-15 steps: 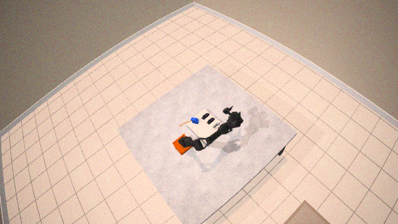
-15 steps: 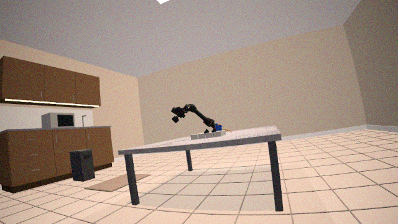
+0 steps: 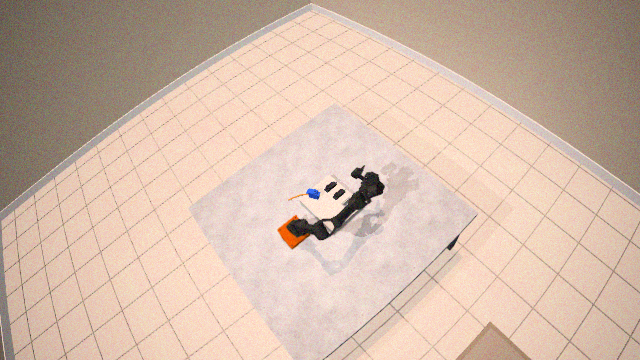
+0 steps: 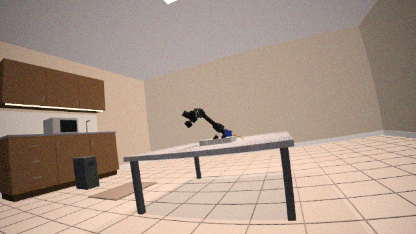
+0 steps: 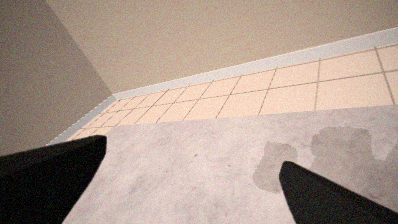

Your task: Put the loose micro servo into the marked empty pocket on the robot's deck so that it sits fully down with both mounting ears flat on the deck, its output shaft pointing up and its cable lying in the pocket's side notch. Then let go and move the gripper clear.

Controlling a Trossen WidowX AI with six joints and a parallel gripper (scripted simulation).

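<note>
My gripper tip is now 260 mm past the cream deck, 120 mm to the right of it and 210 mm above it.
</note>
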